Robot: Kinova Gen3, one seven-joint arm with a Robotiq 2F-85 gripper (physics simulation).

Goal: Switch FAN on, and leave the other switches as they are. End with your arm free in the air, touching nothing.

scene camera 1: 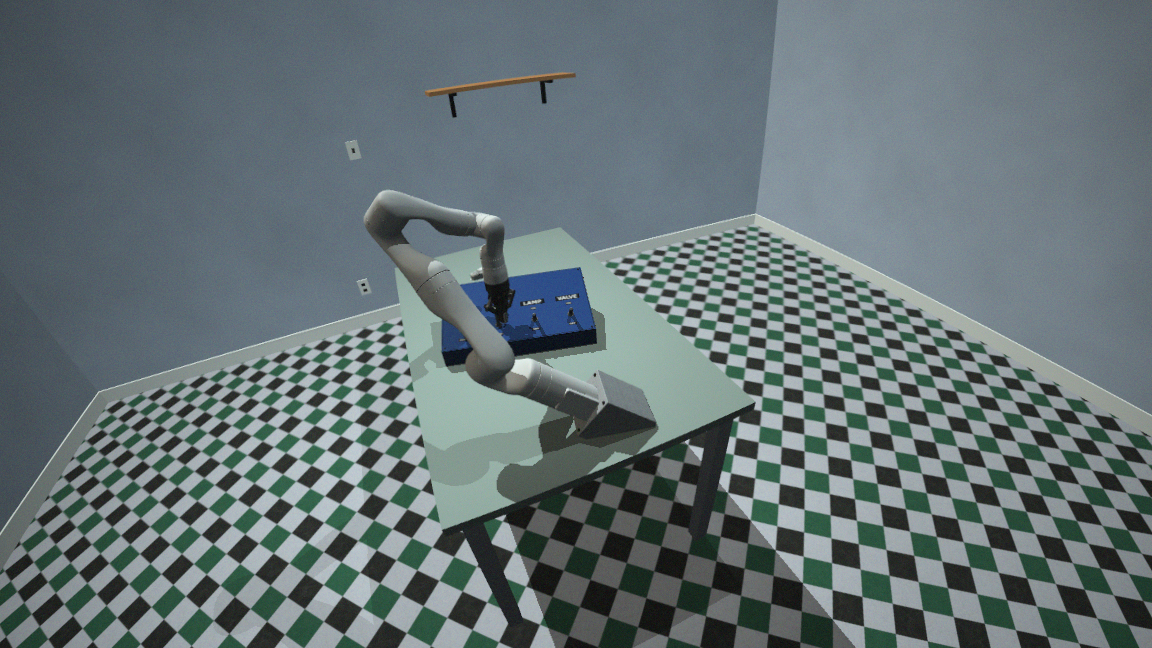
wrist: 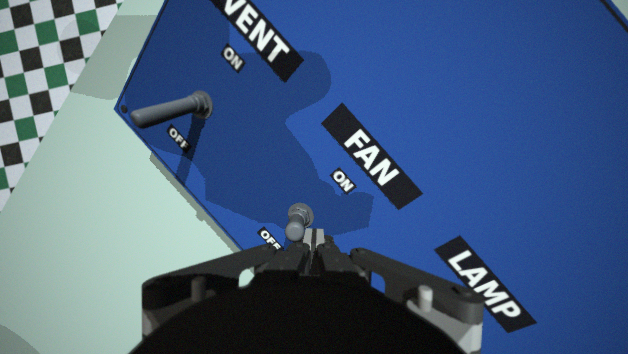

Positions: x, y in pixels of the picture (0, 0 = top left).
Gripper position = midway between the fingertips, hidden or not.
My gripper shows in scene camera 1 (504, 322) and in the wrist view (314, 241).
